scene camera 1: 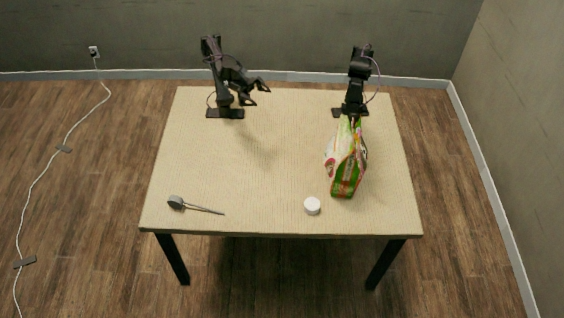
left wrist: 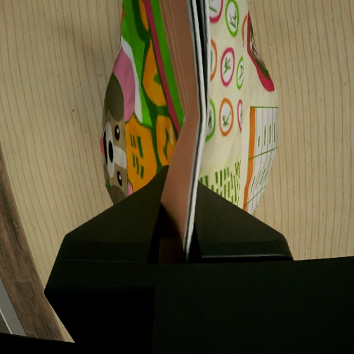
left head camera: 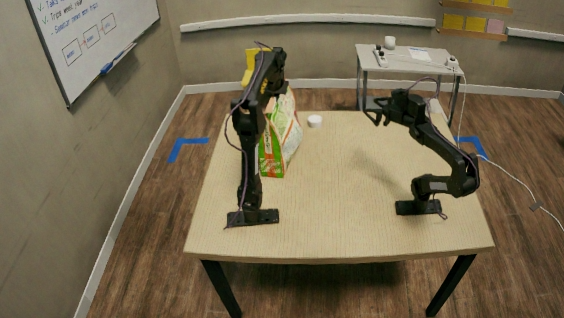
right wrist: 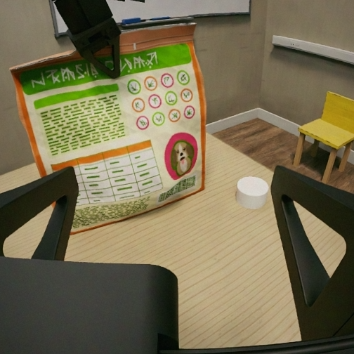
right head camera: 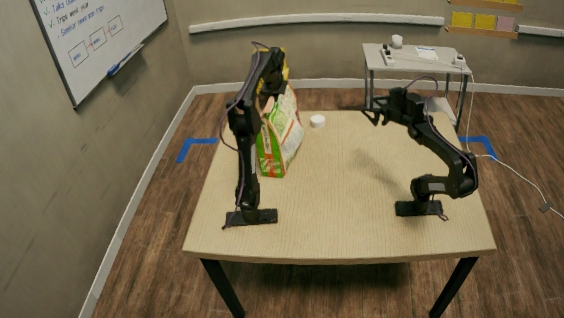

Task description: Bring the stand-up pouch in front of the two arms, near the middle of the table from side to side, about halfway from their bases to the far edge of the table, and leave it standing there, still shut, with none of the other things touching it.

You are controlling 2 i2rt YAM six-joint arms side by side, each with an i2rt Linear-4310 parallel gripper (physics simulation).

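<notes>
The stand-up pouch (left head camera: pixel 282 142) (right head camera: pixel 283 142) (scene camera 1: pixel 346 167) (left wrist: pixel 227 90) (right wrist: pixel 100 115), white, green and orange with dog pictures, is upright at the left of the table in the head views. It looks shut along its top; whether its base bears fully on the table is hard to tell. My left gripper (scene camera 1: pixel 354 119) (left wrist: pixel 174 176) (right wrist: pixel 116 76) is shut on the pouch's top edge, which bends between the fingers in the left wrist view. My right gripper (left head camera: pixel 372 118) (right head camera: pixel 370 117) (scene camera 1: pixel 263 98) (right wrist: pixel 174 177) is open and empty, above the table and apart from the pouch.
A white round tub (left head camera: pixel 315 121) (right head camera: pixel 317 121) (scene camera 1: pixel 312 206) (right wrist: pixel 252 192) stands near the pouch, apart from it, towards the far edge. A grey disc with a long thin handle (scene camera 1: pixel 175 202) lies at the lower left of the table in the scene view. A yellow chair (right wrist: pixel 327 127) stands beyond the table.
</notes>
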